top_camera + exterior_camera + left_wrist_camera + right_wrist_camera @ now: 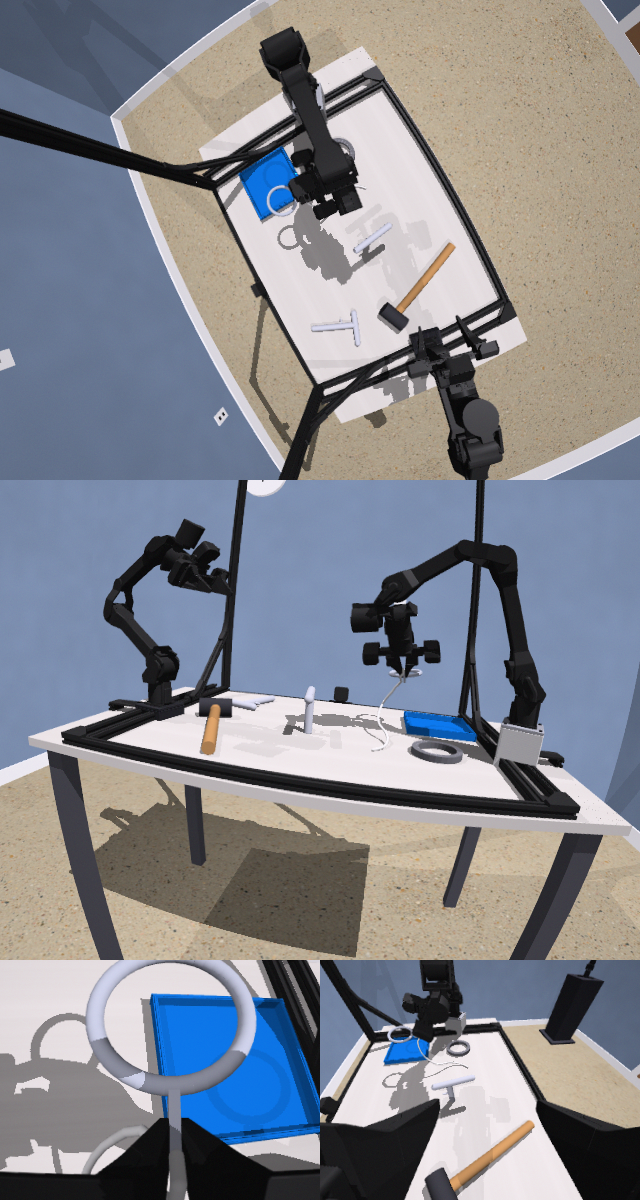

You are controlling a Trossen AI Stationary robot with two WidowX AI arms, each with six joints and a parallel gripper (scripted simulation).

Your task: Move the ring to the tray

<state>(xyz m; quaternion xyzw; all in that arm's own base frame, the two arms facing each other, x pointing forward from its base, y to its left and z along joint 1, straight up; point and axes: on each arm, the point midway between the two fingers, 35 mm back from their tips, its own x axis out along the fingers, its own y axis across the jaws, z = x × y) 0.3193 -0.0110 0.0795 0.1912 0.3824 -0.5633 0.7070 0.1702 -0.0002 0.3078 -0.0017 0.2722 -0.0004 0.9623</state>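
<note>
Right now my left hand is 16 cm above the blue tray, 12 cm to the right of it and 12 cm past it.
</note>
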